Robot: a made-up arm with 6 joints.
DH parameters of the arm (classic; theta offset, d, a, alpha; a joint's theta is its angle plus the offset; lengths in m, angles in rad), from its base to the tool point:
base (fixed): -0.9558 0 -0.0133 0
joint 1: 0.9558 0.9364 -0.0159 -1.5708
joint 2: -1.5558 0 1.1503 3.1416
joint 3: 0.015 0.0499 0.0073 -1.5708
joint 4: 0 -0.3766 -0.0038 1.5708
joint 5: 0 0.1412 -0.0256 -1.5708
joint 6: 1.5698 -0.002 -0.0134 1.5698
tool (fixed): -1.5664 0.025 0 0
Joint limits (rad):
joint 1: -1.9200..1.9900
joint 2: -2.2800..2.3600
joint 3: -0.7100..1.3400
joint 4: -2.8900..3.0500
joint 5: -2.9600..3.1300
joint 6: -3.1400..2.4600
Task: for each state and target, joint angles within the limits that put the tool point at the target. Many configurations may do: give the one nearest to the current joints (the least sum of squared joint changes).
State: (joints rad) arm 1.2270 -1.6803 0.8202 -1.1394 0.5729 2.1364
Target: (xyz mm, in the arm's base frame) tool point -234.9 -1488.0 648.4
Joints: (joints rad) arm 1.3684 -1.8995 1.3372 -1.0975 0.6515 2.1808
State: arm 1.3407 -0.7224 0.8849 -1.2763 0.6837 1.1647
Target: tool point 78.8 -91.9 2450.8
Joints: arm 1.4107 -0.1805 1.3400 -1.0362 0.8116 1.4841
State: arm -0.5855 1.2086 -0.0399 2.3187 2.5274 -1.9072
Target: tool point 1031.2 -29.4 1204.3
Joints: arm -0.1366 0.9446 -0.5289 2.5246 2.5584 -1.9348
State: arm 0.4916 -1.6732 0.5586 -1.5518 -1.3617 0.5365
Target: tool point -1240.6 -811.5 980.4
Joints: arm 0.5546 -1.7479 1.1213 -1.5342 -1.3580 0.5508
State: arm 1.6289 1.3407 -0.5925 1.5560 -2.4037 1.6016
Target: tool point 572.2 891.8 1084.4
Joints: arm 1.0406 1.0755 -0.6925 1.4914 -2.3967 1.5971
